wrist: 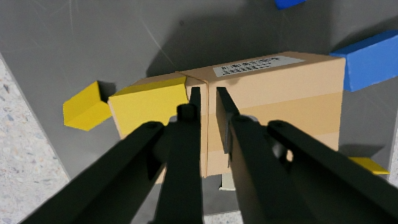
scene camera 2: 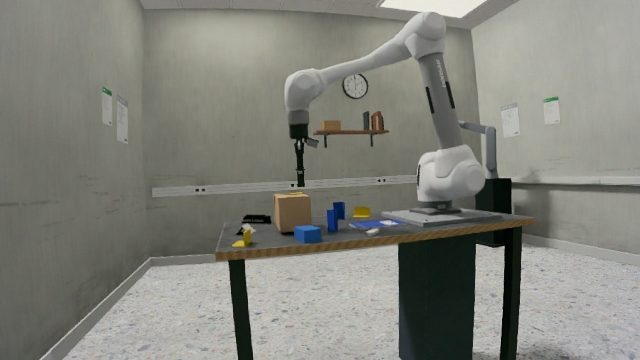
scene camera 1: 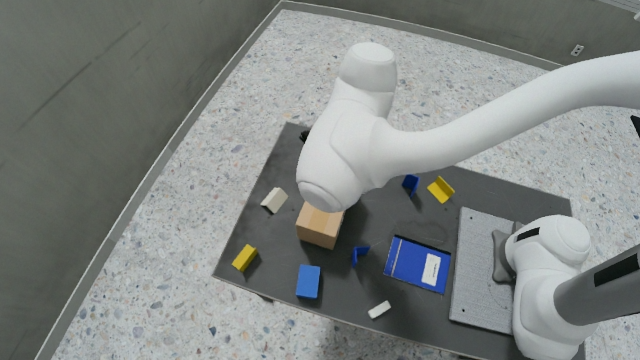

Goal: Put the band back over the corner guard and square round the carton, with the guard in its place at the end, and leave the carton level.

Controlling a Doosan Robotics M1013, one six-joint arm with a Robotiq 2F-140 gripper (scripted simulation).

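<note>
Pictures: the gripper, a brown carton.
</note>
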